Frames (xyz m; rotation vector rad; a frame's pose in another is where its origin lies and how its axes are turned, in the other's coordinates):
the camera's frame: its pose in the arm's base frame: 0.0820 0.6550 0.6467 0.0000 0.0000 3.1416
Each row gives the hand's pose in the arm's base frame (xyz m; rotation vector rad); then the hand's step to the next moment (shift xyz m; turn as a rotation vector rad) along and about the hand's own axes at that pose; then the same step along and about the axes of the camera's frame.
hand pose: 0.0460 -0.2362 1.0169 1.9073 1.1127 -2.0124
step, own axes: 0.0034 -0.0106 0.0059 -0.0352 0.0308 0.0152
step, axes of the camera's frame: 0.0114 -0.0053 0.0006 -0.0119 0.0440 0.0185
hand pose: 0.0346 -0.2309 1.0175 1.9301 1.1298 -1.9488
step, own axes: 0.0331 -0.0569 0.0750 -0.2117 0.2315 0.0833
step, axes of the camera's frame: 0.0979 -0.0064 -0.0181 -0.1058 0.2920 0.0943
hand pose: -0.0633 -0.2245 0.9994 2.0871 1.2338 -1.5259
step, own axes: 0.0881 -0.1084 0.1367 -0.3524 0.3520 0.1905
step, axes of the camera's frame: 0.1635 -0.0175 -0.1056 -0.1173 0.4998 0.1443
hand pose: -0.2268 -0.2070 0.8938 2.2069 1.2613 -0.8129
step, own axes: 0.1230 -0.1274 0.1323 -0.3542 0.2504 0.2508
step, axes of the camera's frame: 0.0968 -0.0476 -0.1929 -0.0118 0.4924 0.0918
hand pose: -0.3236 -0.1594 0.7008 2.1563 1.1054 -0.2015
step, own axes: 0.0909 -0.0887 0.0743 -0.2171 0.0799 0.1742
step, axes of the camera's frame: -0.0015 -0.0467 -0.1395 0.0455 0.2860 0.0033
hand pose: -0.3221 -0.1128 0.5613 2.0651 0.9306 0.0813
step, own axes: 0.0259 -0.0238 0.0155 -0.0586 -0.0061 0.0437
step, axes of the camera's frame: -0.0104 -0.0148 -0.0339 0.0297 0.0649 -0.0170
